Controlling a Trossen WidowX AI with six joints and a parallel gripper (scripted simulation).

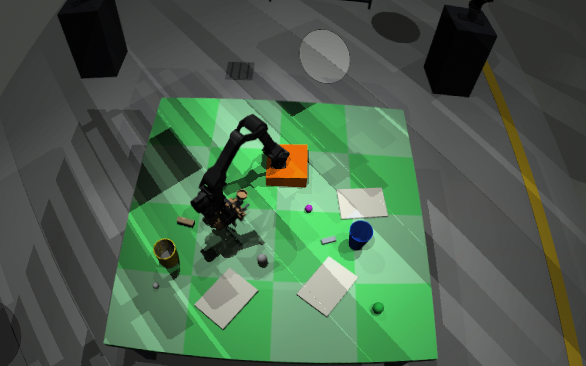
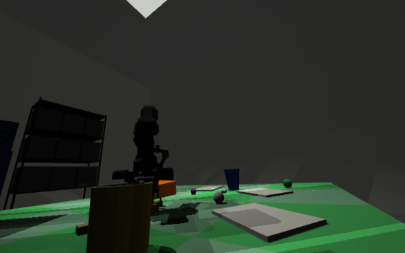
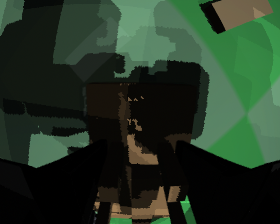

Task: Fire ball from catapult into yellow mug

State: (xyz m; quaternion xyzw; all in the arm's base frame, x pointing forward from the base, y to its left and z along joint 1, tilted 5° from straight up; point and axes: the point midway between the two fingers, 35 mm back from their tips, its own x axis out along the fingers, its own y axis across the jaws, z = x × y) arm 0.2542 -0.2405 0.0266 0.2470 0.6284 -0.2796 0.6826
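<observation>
The purple ball is 37 cm to the left of my gripper tip, 6 cm behind it and 2 cm below it. From my gripper tip the other things lie so: small wooden block (15 cm to the right, 3 cm below, 2 cm ahead); then wooden catapult (6 cm to the left, 4 cm behind, 2 cm above); then yellow mug (20 cm to the right, 19 cm ahead).
</observation>
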